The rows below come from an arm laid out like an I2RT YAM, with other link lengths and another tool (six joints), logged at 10 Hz.
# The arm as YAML. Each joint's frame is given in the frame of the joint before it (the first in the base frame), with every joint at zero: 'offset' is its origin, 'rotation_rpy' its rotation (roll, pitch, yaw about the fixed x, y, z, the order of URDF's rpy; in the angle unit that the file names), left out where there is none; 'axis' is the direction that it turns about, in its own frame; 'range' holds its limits. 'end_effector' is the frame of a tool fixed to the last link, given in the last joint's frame.
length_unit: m
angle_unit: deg
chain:
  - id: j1
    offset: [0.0, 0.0, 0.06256]
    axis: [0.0, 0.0, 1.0]
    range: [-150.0, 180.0]
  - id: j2
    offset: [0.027, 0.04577, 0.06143]
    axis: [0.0, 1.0, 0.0]
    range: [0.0, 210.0]
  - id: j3
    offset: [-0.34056, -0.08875, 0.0]
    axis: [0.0, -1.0, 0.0]
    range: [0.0, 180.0]
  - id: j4
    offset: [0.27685, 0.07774, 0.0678]
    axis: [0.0, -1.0, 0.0]
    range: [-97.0, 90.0]
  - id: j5
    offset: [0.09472, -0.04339, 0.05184]
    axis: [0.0, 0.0, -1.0]
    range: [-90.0, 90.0]
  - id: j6
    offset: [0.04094, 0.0, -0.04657]
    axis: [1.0, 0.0, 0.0]
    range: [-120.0, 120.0]
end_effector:
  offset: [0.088, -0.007, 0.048]
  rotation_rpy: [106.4, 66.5, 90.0]
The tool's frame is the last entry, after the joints.
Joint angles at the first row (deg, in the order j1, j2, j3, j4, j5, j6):
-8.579 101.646 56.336 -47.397 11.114 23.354
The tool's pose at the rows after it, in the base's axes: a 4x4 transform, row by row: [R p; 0 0 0 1], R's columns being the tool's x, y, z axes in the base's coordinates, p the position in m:
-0.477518 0.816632 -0.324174 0.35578; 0.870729 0.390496 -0.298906 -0.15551; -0.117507 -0.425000 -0.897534 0.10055; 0 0 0 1
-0.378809 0.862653 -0.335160 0.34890; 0.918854 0.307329 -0.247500 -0.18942; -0.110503 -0.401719 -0.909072 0.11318; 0 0 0 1
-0.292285 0.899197 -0.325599 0.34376; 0.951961 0.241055 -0.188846 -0.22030; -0.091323 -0.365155 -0.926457 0.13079; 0 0 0 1
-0.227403 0.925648 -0.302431 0.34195; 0.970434 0.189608 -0.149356 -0.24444; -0.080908 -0.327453 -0.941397 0.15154; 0 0 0 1
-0.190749 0.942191 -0.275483 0.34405; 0.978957 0.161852 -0.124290 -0.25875; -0.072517 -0.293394 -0.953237 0.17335; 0 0 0 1
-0.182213 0.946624 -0.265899 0.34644; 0.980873 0.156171 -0.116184 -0.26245; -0.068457 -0.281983 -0.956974 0.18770; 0 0 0 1
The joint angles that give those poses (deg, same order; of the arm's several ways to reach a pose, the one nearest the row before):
-14.962 101.646 58.653 -48.883 11.027 23.506
-20.382 101.647 61.648 -51.199 9.694 24.228
-25.496 101.646 65.779 -54.370 7.311 24.185
-29.212 101.645 70.281 -57.561 5.300 24.162
-31.266 101.645 74.826 -60.904 3.552 24.163
-31.703 101.646 77.777 -63.505 2.918 24.207

